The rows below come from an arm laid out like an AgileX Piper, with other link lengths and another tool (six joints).
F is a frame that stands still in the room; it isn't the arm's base.
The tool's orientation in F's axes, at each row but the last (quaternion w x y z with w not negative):
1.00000 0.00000 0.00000 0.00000
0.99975 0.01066 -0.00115 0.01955
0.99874 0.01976 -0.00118 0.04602
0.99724 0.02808 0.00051 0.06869
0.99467 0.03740 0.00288 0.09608
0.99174 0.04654 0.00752 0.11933
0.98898 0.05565 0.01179 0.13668
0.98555 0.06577 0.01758 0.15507
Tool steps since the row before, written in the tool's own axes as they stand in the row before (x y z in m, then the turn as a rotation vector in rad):
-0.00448 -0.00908 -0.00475 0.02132 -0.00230 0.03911
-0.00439 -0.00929 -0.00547 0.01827 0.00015 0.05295
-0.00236 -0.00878 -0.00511 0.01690 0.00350 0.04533
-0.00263 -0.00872 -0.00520 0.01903 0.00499 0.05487
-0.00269 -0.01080 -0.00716 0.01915 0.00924 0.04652
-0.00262 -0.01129 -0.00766 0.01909 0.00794 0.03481
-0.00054 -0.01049 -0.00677 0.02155 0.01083 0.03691
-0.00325 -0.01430 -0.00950 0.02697 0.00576 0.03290
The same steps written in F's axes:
-0.00448 -0.00908 -0.00475 0.02132 -0.00230 0.03911
-0.00401 -0.00934 -0.00568 0.01815 -0.00027 0.05299
-0.00154 -0.00875 -0.00546 0.01648 0.00324 0.04550
-0.00144 -0.00869 -0.00569 0.01843 0.00447 0.05512
-0.00067 -0.01056 -0.00795 0.01763 0.00927 0.04711
-0.00008 -0.01085 -0.00868 0.01758 0.00906 0.03533
0.00204 -0.00946 -0.00791 0.01925 0.01227 0.03772
0.00072 -0.01331 -0.01130 0.02572 0.00965 0.03299

